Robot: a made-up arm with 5 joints.
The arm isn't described. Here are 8 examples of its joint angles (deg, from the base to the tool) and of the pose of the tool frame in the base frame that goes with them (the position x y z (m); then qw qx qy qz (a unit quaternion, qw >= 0)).
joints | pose
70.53 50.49 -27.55 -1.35 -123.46 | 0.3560 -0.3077 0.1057 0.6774 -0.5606 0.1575 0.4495
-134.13 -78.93 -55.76 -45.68 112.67 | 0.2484 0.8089 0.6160 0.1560 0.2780 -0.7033 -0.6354
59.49 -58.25 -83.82 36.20 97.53 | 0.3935 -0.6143 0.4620 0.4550 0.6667 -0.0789 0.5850
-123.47 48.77 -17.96 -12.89 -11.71 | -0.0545 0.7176 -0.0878 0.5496 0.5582 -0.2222 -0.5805
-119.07 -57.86 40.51 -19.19 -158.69 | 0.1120 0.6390 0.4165 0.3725 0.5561 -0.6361 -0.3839
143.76 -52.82 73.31 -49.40 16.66 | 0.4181 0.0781 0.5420 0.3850 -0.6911 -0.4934 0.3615
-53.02 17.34 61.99 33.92 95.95 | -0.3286 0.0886 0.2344 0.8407 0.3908 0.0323 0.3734
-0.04 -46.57 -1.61 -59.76 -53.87 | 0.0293 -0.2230 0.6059 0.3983 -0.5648 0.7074 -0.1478
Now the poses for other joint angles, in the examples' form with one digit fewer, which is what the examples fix.
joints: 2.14 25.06 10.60 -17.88 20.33
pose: -0.103 -0.490 0.166 0.825 0.313 0.409 0.234
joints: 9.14 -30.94 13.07 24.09 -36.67
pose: -0.258 -0.267 0.685 0.809 -0.586 0.034 0.020
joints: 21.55 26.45 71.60 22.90 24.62
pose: -0.032 -0.400 0.381 0.757 -0.144 0.026 0.636
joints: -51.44 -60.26 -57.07 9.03 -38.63
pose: -0.449 0.307 0.846 0.621 -0.159 0.340 -0.688
